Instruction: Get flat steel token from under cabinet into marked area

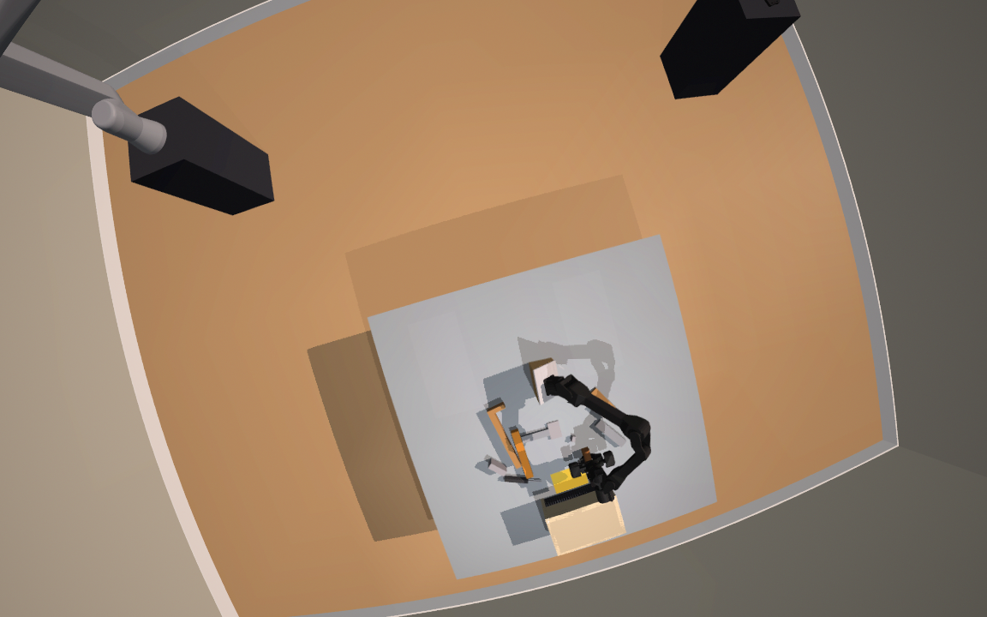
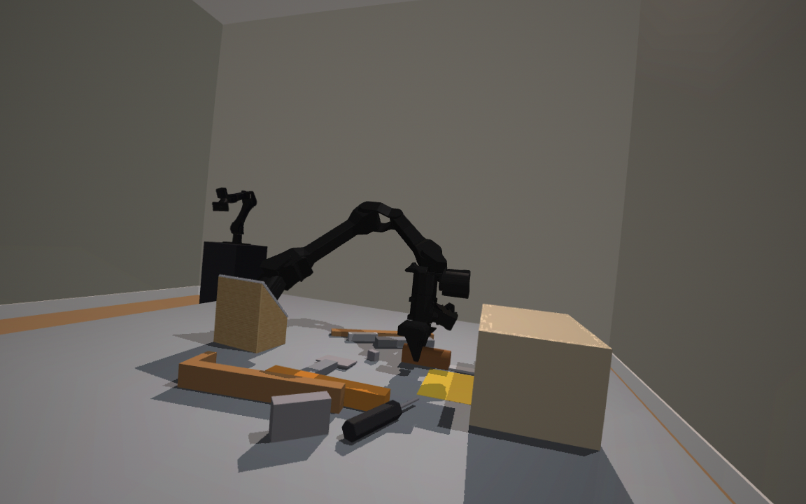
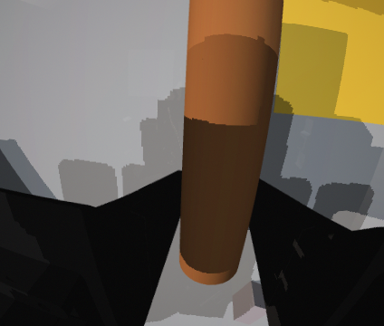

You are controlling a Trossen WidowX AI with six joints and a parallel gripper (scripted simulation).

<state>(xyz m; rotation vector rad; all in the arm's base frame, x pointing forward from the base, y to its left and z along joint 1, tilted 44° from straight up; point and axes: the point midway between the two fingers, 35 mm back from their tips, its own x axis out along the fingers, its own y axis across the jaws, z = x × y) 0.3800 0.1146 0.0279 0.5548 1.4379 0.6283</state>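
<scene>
My gripper tip is 10 cm past the grey cube and 4 cm to the left of it. Also, from my gripper tip: grey bar (7 cm behind, 12 cm to the left); orange stick (15 cm behind, 16 cm to the left); grey t-shaped piece (15 cm behind, 15 cm to the right).
</scene>
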